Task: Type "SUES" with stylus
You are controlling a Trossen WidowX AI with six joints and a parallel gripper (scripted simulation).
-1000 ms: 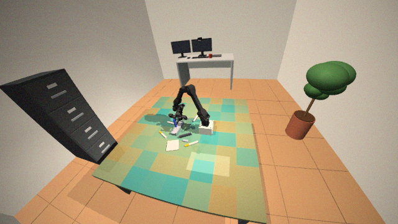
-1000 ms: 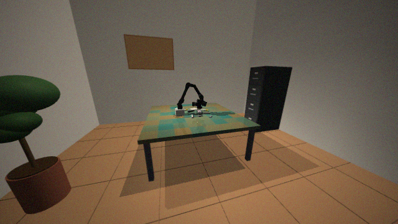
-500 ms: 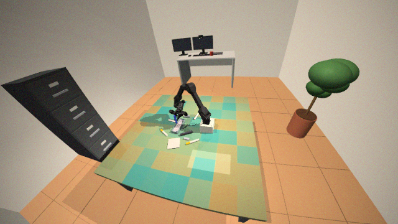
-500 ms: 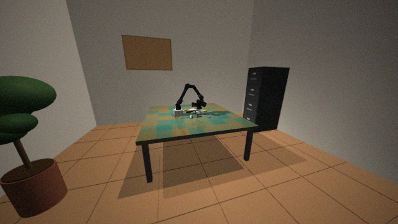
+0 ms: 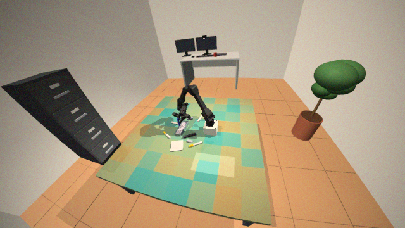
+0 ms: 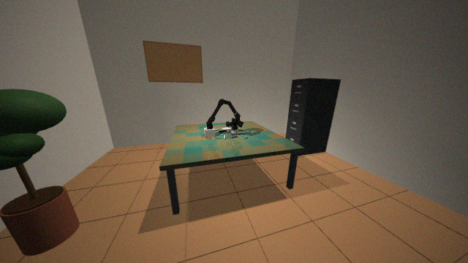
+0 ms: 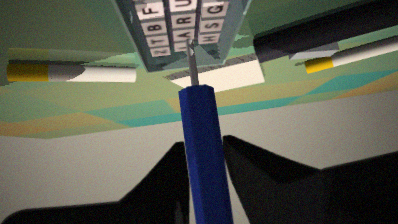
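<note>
The black bar is 120 mm behind my gripper tip, 80 mm below it and 50 mm to the left of it. Also, from my gripper tip: white notepad: 190 mm to the left, 90 mm below, 60 mm behind; then grey stylus tip: 50 mm below; then blue stylus: 20 mm below.
</note>
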